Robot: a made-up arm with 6 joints. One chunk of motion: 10 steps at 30 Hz.
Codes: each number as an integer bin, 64 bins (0 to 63) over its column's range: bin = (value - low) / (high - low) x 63, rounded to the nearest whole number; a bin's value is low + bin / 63 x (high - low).
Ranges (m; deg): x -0.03..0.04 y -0.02..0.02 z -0.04..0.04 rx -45..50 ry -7..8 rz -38..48
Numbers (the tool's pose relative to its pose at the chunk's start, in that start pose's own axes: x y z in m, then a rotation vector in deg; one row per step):
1: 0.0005 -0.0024 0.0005 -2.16 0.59 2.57
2: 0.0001 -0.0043 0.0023 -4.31 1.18 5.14
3: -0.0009 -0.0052 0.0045 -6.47 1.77 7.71
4: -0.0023 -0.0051 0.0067 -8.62 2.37 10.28
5: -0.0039 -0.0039 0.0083 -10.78 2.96 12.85
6: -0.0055 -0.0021 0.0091 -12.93 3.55 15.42
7: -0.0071 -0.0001 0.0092 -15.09 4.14 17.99
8: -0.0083 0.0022 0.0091 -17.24 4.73 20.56
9: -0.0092 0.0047 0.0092 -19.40 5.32 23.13
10: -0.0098 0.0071 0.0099 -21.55 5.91 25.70
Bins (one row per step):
1: 27 28 32 28 32 30
2: 27 25 33 27 34 32
3: 26 23 35 26 37 33
4: 25 23 37 24 39 35
5: 23 25 38 23 42 37
6: 22 28 39 21 44 39
7: 21 31 39 20 47 41
8: 20 35 39 18 49 43
9: 19 39 39 17 52 45
10: 18 43 39 16 54 47

